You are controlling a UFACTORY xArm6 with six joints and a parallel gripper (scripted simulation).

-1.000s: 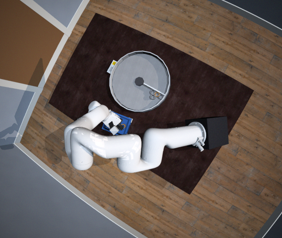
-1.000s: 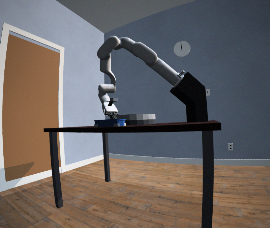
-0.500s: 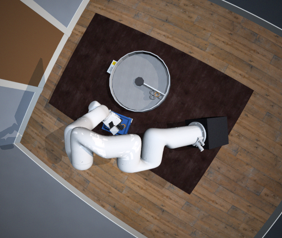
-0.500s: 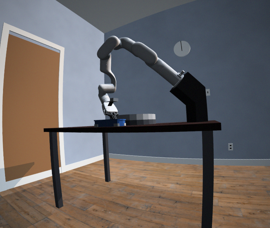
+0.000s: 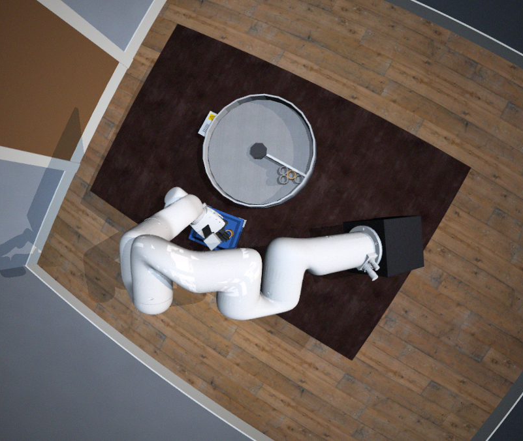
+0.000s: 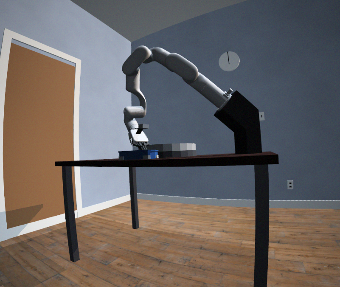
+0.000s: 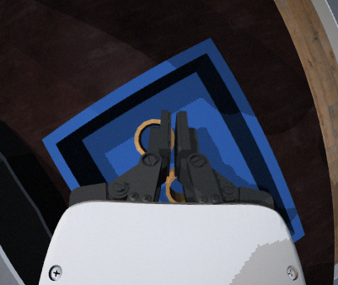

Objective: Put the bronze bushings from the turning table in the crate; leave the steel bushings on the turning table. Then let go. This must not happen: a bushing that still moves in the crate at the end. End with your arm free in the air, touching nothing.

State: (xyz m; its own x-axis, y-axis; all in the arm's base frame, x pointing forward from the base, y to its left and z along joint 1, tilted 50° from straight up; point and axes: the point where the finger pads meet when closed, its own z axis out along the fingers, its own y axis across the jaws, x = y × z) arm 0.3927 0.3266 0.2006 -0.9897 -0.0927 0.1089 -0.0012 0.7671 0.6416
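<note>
Right now my hand is 4 cm short of the crate, 3 cm above it and 1 cm to the right of it. Round my hand: round grey turning table 30 cm to the right, 17 cm ahead.
</note>
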